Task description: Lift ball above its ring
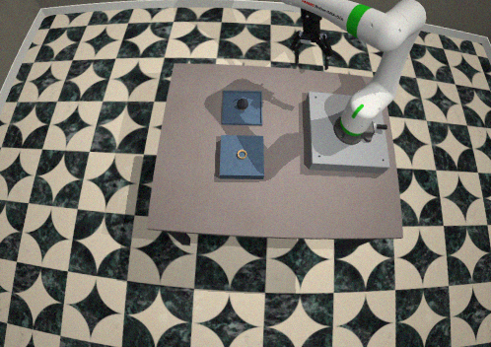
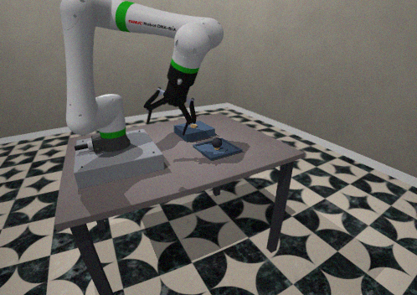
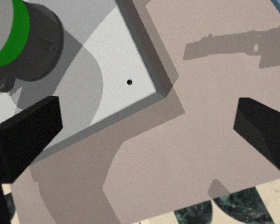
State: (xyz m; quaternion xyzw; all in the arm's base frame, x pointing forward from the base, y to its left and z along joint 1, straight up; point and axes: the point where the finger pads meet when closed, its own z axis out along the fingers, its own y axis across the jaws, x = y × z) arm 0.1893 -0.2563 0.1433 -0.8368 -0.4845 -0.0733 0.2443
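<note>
Now: the dark ball 31 cm ahead of my hand, 12 cm to the left of it and 18 cm below it. The rest, counted from my hand: plate 31 cm ahead, 12 cm to the left, 21 cm below; blue block 30 cm ahead, 39 cm to the left, 18 cm below.
</note>
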